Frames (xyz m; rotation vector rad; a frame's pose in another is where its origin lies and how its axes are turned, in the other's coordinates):
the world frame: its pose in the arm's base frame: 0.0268 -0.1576 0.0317 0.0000 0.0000 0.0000
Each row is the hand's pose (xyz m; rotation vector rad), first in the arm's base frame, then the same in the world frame.
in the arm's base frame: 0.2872 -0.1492 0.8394 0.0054 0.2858 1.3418
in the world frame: 0.2604 0.0084 0.8077 0.0054 0.2858 1.3418
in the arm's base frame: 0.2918 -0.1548 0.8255 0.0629 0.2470 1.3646
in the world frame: 0.2650 0.0028 0.7938 0.0629 0.2470 1.3646
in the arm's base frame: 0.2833 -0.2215 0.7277 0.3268 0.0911 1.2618
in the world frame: 0.2565 -0.0639 0.6960 0.3268 0.0911 1.2618
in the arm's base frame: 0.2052 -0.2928 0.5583 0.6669 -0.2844 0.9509
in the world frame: 0.1784 -0.1352 0.5266 0.6669 -0.2844 0.9509
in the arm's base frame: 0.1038 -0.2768 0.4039 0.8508 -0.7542 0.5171
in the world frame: 0.0770 -0.1192 0.3722 0.8508 -0.7542 0.5171
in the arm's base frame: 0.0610 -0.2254 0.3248 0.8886 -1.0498 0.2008
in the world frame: 0.0342 -0.0678 0.2931 0.8886 -1.0498 0.2008
